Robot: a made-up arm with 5 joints.
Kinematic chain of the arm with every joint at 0, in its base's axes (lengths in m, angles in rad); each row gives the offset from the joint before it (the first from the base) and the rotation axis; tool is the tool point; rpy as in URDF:
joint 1: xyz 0 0 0.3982 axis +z
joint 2: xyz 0 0 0 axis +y
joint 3: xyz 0.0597 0 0.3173 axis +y
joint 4: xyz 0.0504 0 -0.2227 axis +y
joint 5: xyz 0.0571 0 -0.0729 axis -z
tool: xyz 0 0 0 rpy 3.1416 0 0
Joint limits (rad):
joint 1: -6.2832..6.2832
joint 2: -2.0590..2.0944
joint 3: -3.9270..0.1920
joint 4: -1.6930..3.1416
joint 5: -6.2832..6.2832
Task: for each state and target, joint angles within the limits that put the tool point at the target. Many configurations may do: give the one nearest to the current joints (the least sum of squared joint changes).
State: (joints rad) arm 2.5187 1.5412 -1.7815 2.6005 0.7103
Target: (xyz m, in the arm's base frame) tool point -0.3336 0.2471 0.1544
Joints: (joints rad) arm 2.5041 1.5342 -2.1824 2.3300 0.7103
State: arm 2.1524 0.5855 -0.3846 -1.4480 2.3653
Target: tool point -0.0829 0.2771 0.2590
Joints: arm 1.8615 1.0969 -0.3814 -1.2950 2.3653
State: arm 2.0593 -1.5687 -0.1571 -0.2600 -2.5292
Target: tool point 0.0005 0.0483 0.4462
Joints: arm 1.5604 -0.8339 0.1920 0.4581 -2.5292
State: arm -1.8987 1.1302 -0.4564 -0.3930 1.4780
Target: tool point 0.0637 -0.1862 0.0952
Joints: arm -1.2412 1.4773 -0.6035 -0.3578 1.4780
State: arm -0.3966 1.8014 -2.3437 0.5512 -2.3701
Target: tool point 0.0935 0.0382 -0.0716
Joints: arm 0.3879 2.0381 -1.4244 0.8810 -2.3701
